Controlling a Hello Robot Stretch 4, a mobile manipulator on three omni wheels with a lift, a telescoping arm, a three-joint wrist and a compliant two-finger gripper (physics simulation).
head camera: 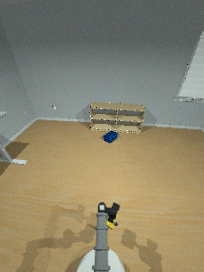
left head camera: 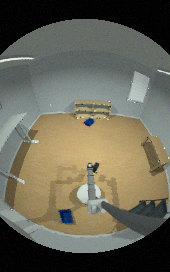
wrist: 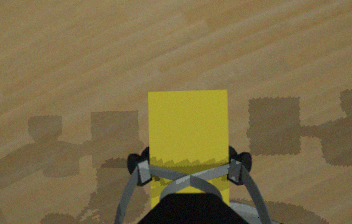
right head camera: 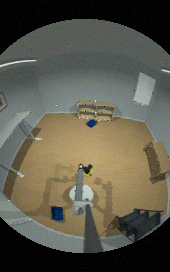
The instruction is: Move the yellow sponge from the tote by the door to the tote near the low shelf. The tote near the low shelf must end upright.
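Places are measured from the robot's base along level axes (x ahead, y left, z up), in centimetres.
Where they show: gripper, between the fingertips: [wrist: 188, 159].
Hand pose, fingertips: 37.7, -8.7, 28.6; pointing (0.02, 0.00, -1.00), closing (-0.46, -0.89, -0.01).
Observation:
Each offset is from my fingertips to the centre of the thing, as dx, dy, dz. "*": to the spot under its first point. Level surfaces: height alone.
The yellow sponge @[+1.1, -0.6, +1.4] [wrist: 188, 125] [head camera: 110, 225] is held between the two fingers of my gripper [wrist: 188, 159] [head camera: 111, 212], which is shut on it. In the wrist view the sponge sticks out past the fingertips, above bare wood floor. A blue tote @[+163.4, -8.7, -25.4] [head camera: 110, 137] [left head camera: 89, 122] [right head camera: 91, 123] stands on the floor right in front of the low shelf [head camera: 117, 106] [left head camera: 93, 103] at the far wall, well away from my gripper. It looks upright, but it is small in view. The other blue tote @[-87.5, +51.2, -25.4] [left head camera: 66, 216] [right head camera: 57, 213] lies behind my base, at the lower left.
A white table @[dz +63.6] [left head camera: 12, 124] [right head camera: 15, 124] stands along the left wall, its feet on the floor. A wooden shelf unit @[* +8.7, -185.4, +13.6] [left head camera: 160, 150] [right head camera: 161, 155] stands at the right wall. A dark cart [right head camera: 142, 222] is at the lower right, behind my base. Wood floor lies between me and the low shelf.

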